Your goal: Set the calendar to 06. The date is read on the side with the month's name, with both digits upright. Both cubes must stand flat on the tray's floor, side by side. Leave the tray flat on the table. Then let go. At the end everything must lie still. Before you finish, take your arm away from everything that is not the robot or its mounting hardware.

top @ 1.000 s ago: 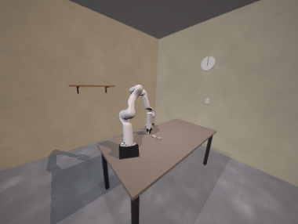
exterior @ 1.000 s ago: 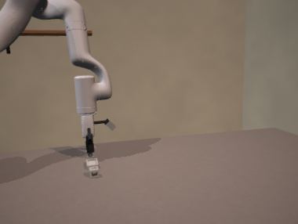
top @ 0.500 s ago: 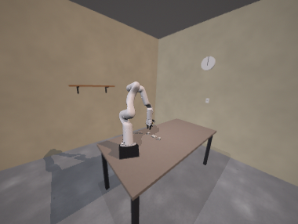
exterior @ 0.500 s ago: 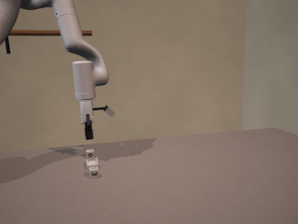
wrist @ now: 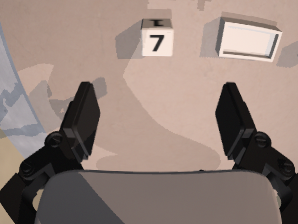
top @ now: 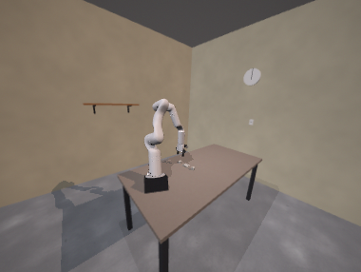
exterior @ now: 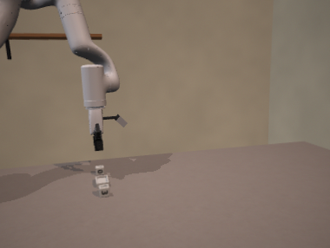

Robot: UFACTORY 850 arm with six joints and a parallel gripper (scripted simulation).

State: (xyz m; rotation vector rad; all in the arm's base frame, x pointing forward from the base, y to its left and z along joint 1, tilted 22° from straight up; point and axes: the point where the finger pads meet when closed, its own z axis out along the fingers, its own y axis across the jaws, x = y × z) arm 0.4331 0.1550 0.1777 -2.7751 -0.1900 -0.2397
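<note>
My hand is 40 mm short of the white number cube, 220 mm to the left of it and 100 mm above it. The rest, counted from my hand: white calendar tray (20 mm ahead, 110 mm to the right, 110 mm below).
</note>
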